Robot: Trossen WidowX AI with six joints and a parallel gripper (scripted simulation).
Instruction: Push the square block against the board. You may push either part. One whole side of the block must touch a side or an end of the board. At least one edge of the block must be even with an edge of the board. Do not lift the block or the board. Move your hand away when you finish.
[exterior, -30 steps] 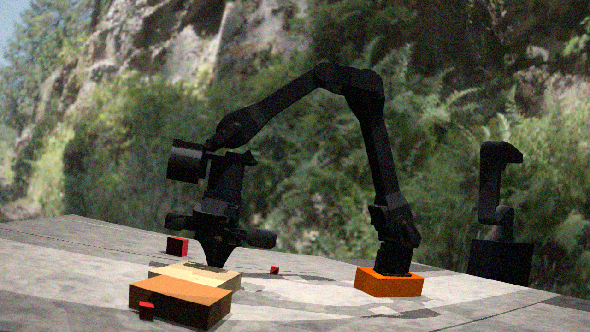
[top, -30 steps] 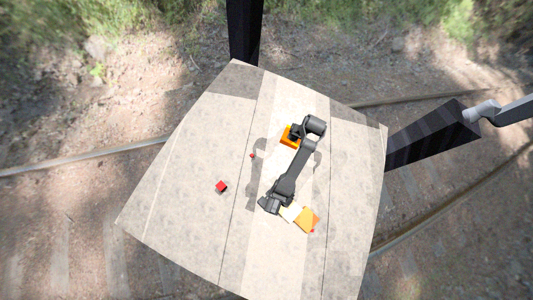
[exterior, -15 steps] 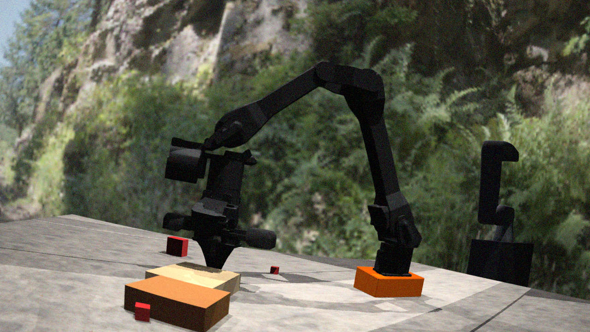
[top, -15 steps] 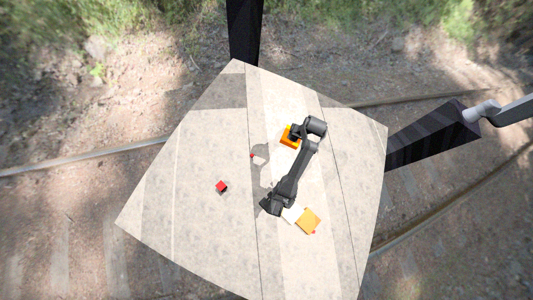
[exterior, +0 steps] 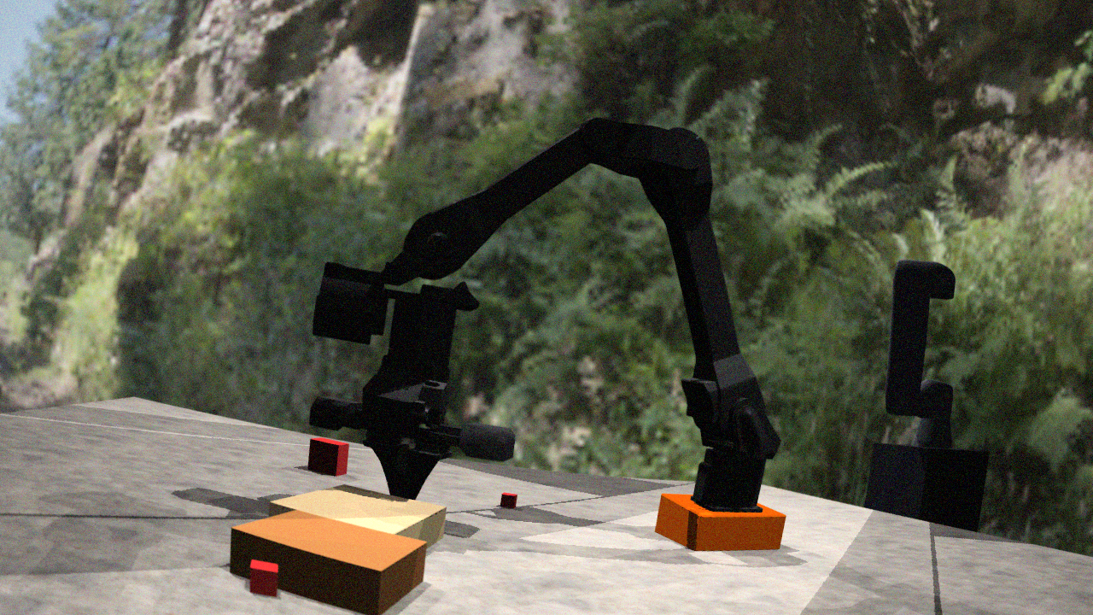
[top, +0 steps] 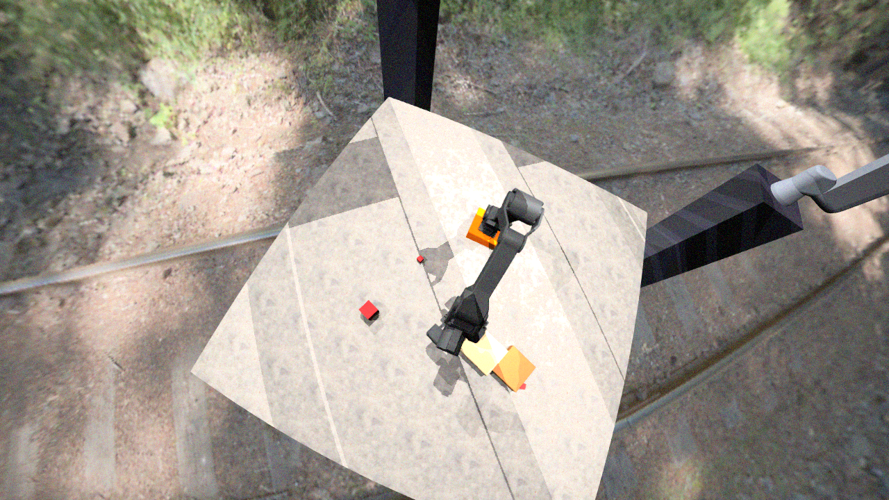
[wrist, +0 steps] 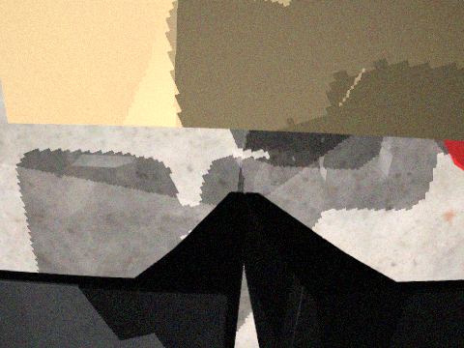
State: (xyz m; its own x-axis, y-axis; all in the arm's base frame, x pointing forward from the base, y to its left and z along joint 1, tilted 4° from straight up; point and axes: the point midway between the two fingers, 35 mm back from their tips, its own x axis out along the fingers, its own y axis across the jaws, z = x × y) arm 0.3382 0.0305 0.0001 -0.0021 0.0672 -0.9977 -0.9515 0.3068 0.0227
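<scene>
Now: the board 3 cm ahead of my gripper tip, 10 cm to the left of it and 1 cm above it. From my gripper tip the other things lie so: orange square block 5 cm ahead, 23 cm to the left, 1 cm above; red cube 10 cm ahead, 24 cm to the right, 2 cm above.
</scene>
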